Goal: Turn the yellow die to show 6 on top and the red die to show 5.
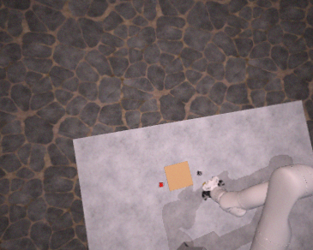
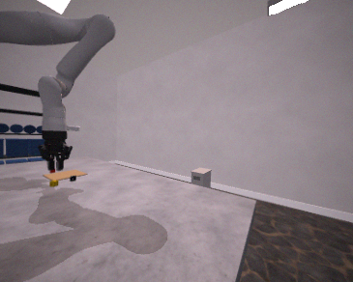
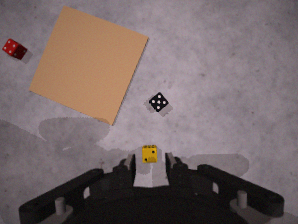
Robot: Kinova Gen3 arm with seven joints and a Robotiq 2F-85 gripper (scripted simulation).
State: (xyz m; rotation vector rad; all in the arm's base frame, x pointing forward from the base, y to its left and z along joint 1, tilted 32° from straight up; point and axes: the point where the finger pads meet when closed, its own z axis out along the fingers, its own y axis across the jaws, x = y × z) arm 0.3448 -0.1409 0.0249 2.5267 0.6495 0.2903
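Right now my hand is 7 cm above the yellow die. Also, from my hand: tan mat (13 cm to the left, 8 cm below, 8 cm ahead); red die (24 cm to the left, 7 cm below, 6 cm ahead); black die (7 cm below, 7 cm ahead, 1 cm to the left).
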